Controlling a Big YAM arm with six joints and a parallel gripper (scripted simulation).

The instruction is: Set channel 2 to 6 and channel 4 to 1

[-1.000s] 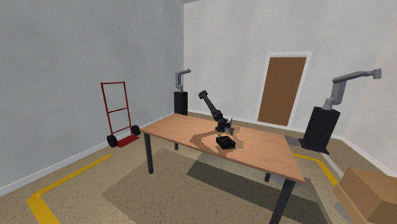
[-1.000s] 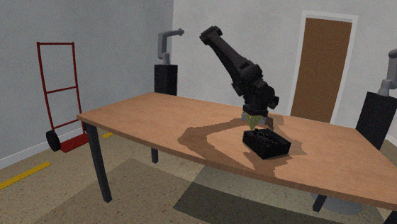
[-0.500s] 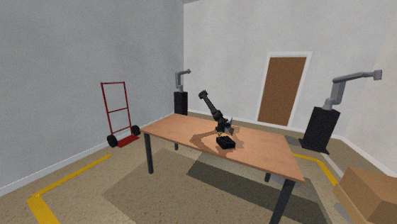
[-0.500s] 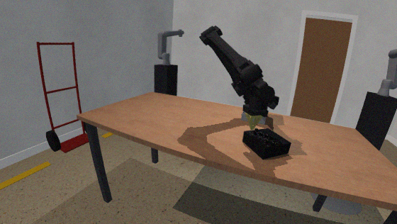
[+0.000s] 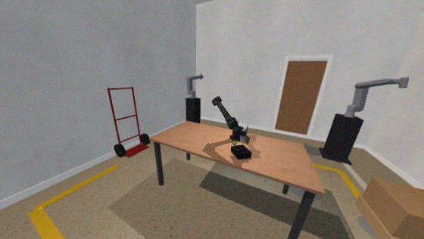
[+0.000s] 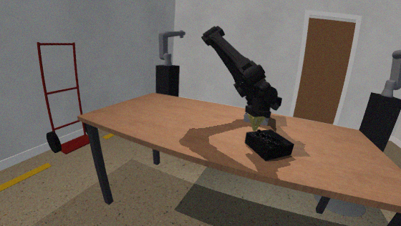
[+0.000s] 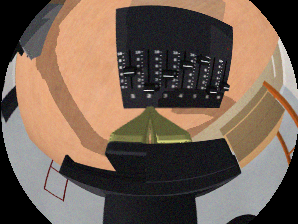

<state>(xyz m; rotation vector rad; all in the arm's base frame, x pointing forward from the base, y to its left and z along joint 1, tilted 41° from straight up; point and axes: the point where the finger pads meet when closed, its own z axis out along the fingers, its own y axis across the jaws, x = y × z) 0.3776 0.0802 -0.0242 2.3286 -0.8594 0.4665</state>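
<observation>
Right now my hand is 70 mm to the right of the fader cap, 20 mm above it and 10 mm past it.
</observation>
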